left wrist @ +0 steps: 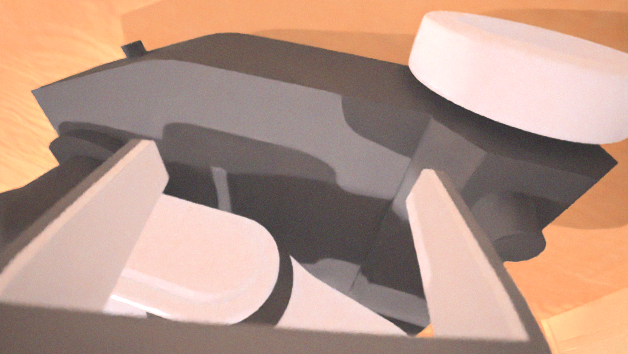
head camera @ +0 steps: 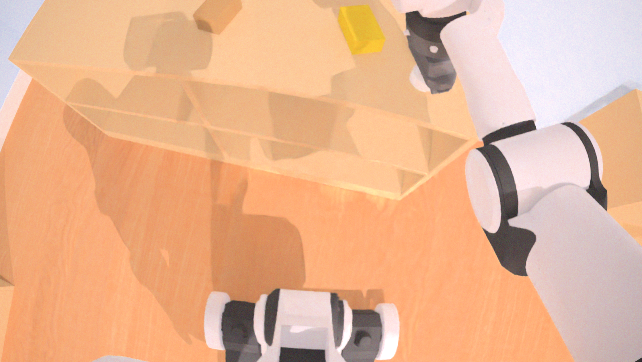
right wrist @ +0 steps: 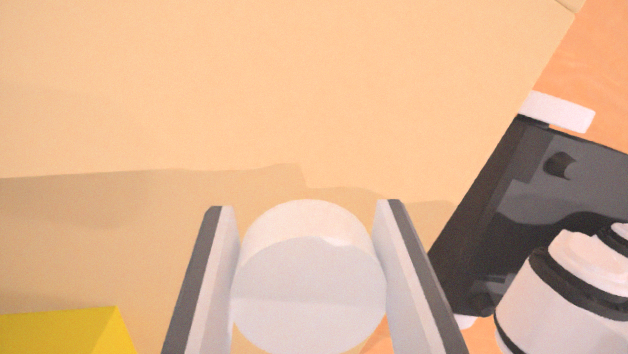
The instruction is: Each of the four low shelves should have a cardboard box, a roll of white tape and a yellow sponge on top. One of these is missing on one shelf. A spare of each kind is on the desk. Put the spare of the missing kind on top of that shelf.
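Frame: origin at the robot's base, x right, y down, z ahead, level; centimetres.
Seen in the pictures: left gripper, fingertip midpoint: [left wrist: 290, 172]; right gripper, fingertip midpoint: [head camera: 429, 79] [right wrist: 305, 220].
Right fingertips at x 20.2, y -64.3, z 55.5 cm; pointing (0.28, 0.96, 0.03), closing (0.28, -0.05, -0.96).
Note:
A point is followed by its place in that frame.
A low wooden shelf [head camera: 280, 60] @(x -7.9, y -61.1, z 58.2 cm) [right wrist: 300, 90] @(x 24.0, y -61.1, z 56.4 cm) has a brown cardboard box [head camera: 217, 16] @(x -21.8, y -66.1, z 66.3 cm) at the left of its top and a yellow sponge [head camera: 362, 31] @(x 7.1, y -65.6, z 64.0 cm) [right wrist: 50, 331] @(x 10.7, y -62.5, z 65.4 cm) right of the box in the head view. My right gripper [head camera: 431, 86] @(x 20.2, y -64.3, z 55.5 cm) [right wrist: 305, 220] @(x 20.2, y -64.3, z 55.5 cm) is shut on a roll of white tape [head camera: 419, 80] @(x 17.1, y -66.6, z 53.3 cm) [right wrist: 307, 295] @(x 18.9, y -66.5, z 55.3 cm). In the head view it appears over the right end of the shelf top, right of the sponge; the gripper hides part of the tape. My left gripper [left wrist: 290, 172] @(x -25.3, y -31.5, z -15.6 cm) is open, with nothing between its fingers, high over my own base. The desk does not show.
My dark wheeled base [head camera: 240, 327] @(x -16.9, y -23.4, z 1.8 cm) [left wrist: 250, 100] @(x -20.1, y -17.0, z -24.2 cm) [right wrist: 565, 190] @(x 11.6, y -16.9, z -10.4 cm) stands on the wooden floor [head camera: 375, 240] @(x 23.4, y -0.1, z 31.5 cm) in front of the shelf. Other light wooden furniture [head camera: 617, 155] @(x 99.1, y -49.1, z 54.3 cm) shows at the right edge of the head view, and another wooden piece [head camera: 4, 315] @(x -134.1, y -2.8, z -22.2 cm) at its left edge.

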